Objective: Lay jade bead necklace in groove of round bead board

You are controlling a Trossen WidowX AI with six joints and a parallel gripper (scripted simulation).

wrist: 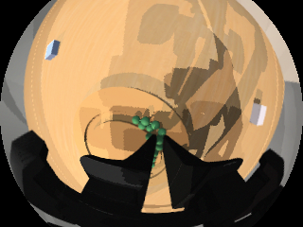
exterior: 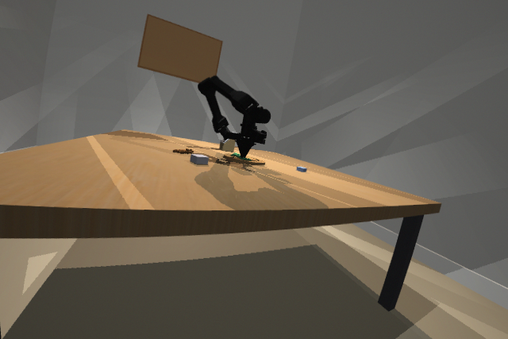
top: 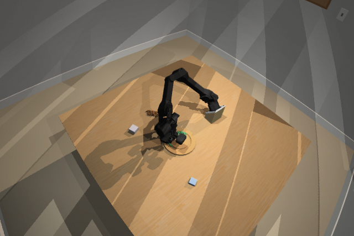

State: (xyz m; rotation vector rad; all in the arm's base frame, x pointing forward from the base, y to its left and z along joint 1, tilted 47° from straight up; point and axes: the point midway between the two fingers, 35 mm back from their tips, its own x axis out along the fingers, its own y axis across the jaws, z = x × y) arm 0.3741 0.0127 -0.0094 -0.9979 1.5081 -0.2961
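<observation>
The round wooden bead board lies 6 cm behind my gripper tip, 3 cm to the left of it and 1 cm below it. The rest, counted from my gripper tip: blue block: 29 cm to the left, 3 cm ahead, 1 cm below; then pale grey block: 19 cm to the right, 14 cm ahead, 1 cm below.
</observation>
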